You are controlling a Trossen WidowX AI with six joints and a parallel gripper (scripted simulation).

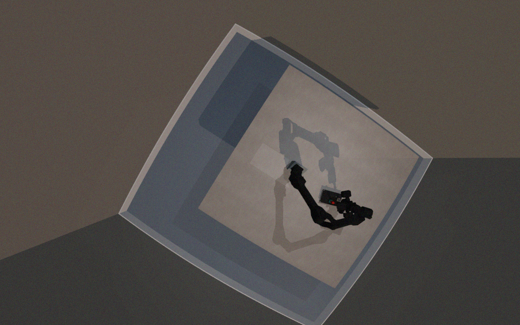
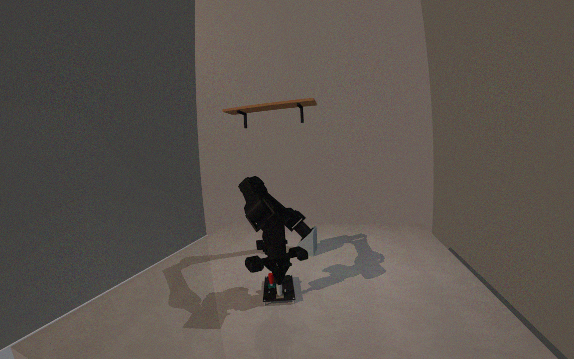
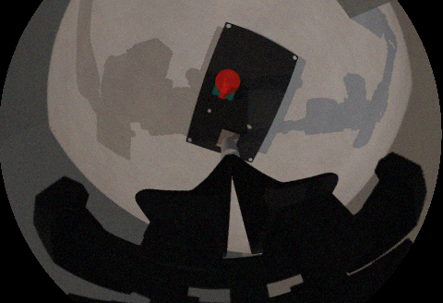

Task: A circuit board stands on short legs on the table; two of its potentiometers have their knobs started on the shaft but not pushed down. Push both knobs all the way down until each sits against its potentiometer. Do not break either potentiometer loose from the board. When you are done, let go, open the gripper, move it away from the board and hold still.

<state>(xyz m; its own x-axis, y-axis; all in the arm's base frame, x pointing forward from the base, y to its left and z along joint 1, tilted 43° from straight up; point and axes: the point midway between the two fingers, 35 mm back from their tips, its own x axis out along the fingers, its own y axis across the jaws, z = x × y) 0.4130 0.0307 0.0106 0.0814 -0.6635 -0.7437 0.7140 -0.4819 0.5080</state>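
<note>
My gripper tip is now 2 cm above the pale grey knob. From my gripper tip the other things lie so: red knob (5 cm to the right, 5 cm behind, 1 cm below).
</note>
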